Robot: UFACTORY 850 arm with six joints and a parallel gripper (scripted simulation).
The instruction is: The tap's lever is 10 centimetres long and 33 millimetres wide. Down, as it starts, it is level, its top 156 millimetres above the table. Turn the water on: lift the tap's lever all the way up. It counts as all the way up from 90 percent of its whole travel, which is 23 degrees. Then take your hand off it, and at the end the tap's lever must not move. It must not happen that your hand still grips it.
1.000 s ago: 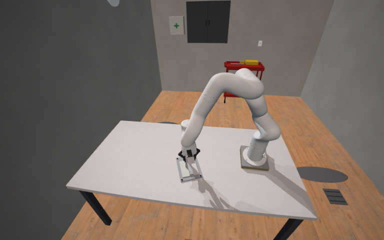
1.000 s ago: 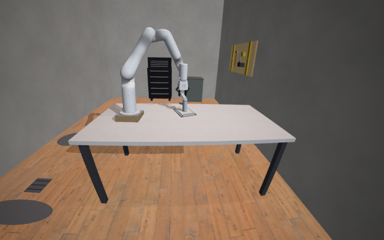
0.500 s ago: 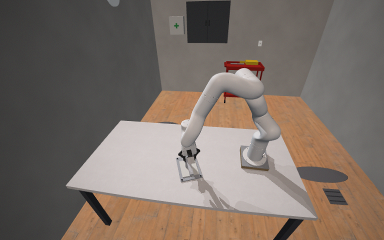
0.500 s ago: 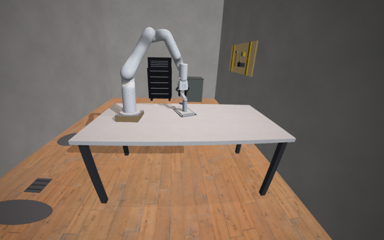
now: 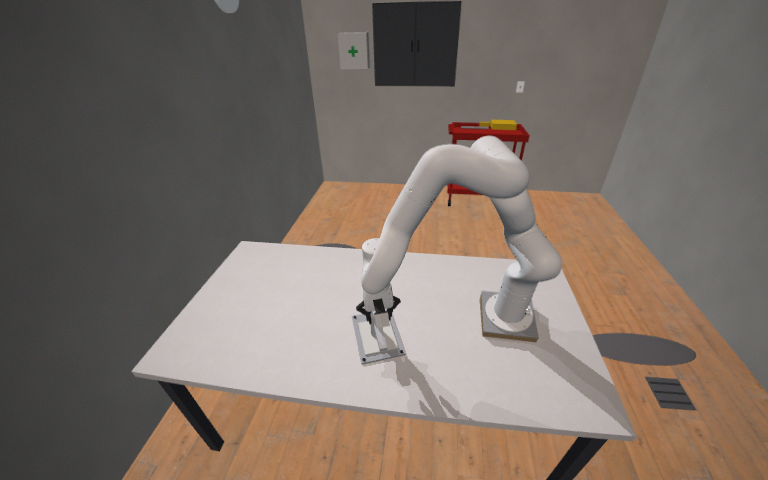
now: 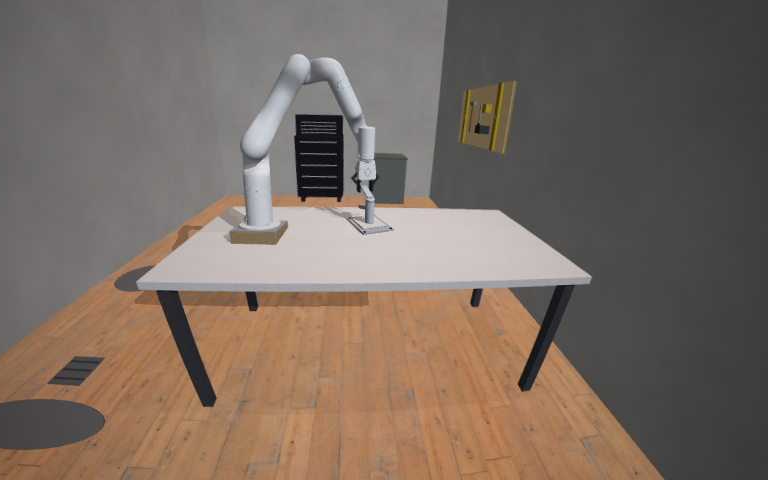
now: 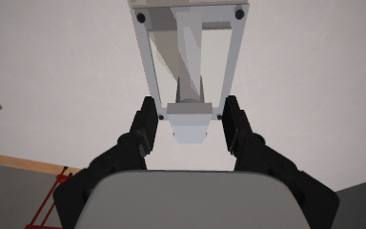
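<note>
The flat lever is 2 cm ahead of my hand, 4 cm to the right of it and 3 cm below it. The rest, counted from my hand: base plate: 3 cm ahead, 6 cm to the right, 17 cm below.
</note>
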